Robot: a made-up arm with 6 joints.
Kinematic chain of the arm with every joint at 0, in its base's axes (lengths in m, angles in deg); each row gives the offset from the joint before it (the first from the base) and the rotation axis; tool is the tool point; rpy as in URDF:
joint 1: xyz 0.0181 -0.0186 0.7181 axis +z
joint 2: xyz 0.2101 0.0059 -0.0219 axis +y
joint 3: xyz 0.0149 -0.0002 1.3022 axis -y
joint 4: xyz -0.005 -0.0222 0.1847 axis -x
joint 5: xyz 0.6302 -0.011 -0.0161 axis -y
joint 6: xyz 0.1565 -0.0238 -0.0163 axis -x
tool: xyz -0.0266 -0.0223 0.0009 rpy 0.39 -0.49 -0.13
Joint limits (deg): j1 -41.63..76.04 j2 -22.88..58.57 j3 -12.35..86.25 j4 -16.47..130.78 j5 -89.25..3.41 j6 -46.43..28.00
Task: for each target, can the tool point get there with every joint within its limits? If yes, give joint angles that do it. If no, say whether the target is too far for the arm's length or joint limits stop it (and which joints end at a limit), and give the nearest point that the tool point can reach.
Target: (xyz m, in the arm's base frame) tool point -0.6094 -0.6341 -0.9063
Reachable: no: joint limits stop it (at a limit: joint 1, joint 2, joint 3) | nearest point 1.1666 -1.1316 0.7330 | short by 2.468 m
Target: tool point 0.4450 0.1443 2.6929
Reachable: yes | joints 29.32 -3.36 53.73 -5.19 -14.12 17.02
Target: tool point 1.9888 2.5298 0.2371
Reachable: no: too far | nearest point 1.2501 1.5746 0.9552 | short by 1.405 m
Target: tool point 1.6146 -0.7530 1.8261
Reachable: yes | joints -22.43 35.05 21.49 105.62 -11.28 -37.45
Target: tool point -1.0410 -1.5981 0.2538
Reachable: no: joint limits stop it (at a limit: joint 1, joint 2, joint 3) | nearest point 1.1323 -1.1936 0.7949 | short by 2.276 m
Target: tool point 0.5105 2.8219 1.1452
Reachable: no: too far | nearest point 0.5288 2.0351 1.2519 | short by 0.794 m
